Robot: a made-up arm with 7 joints.
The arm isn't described. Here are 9 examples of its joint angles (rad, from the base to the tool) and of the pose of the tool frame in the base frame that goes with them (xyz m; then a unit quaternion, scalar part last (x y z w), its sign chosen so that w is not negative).
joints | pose
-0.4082 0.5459 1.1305 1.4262 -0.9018 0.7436 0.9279 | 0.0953 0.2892 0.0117 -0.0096 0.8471 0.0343 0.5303
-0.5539 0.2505 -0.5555 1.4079 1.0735 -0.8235 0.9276 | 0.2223 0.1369 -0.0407 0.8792 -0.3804 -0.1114 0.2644
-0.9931 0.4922 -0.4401 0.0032 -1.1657 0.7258 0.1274 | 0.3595 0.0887 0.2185 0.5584 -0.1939 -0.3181 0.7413
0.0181 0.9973 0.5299 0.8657 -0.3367 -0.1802 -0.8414 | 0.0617 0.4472 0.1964 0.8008 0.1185 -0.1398 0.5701
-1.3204 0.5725 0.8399 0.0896 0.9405 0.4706 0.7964 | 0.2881 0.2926 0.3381 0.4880 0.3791 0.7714 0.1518
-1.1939 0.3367 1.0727 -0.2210 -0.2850 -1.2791 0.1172 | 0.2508 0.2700 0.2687 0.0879 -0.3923 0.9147 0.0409
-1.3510 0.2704 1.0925 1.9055 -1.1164 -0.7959 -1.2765 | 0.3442 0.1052 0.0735 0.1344 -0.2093 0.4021 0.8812
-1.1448 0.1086 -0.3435 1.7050 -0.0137 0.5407 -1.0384 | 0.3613 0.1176 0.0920 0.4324 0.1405 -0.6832 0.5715
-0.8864 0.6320 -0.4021 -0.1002 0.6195 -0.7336 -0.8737 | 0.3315 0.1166 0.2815 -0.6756 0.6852 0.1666 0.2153
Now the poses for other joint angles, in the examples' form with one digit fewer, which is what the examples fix.
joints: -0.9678 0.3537 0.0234 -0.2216 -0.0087 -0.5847 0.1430
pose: 0.338 0.137 0.280 0.477 -0.594 0.503 0.407
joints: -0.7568 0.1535 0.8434 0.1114 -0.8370 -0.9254 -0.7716
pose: 0.266 0.264 0.105 0.417 -0.464 0.648 0.437
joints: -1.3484 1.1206 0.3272 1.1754 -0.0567 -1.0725 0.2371
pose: 0.249 0.370 0.392 0.634 -0.246 0.695 0.234
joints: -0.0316 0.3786 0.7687 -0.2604 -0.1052 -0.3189 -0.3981
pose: 0.081 0.324 0.132 0.852 -0.184 0.255 0.418
